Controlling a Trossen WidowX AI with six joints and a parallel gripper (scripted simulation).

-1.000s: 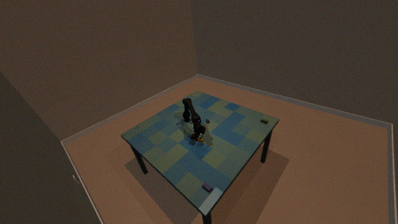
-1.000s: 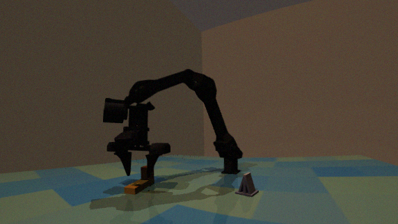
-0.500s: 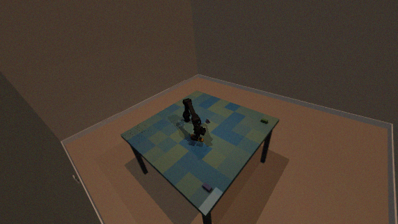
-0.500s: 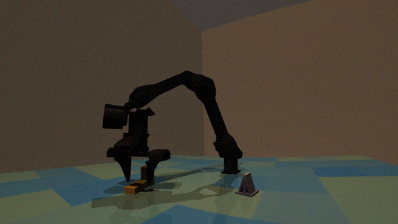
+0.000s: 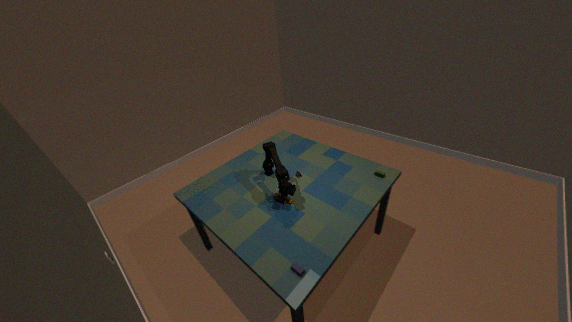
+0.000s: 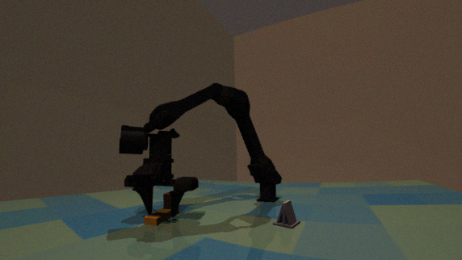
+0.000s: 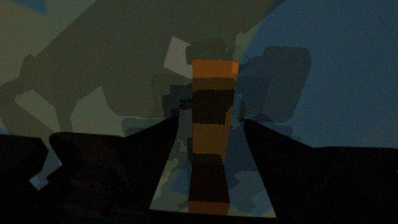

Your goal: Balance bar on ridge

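Right now my gripper tip is 30 mm past the orange bar, 10 mm to the left of it and 10 mm below it. Also, from my gripper tip: small green block: 660 mm to the left, 400 mm ahead, 10 mm above; then small purple block: 400 mm ahead, 340 mm to the right, 10 mm above.
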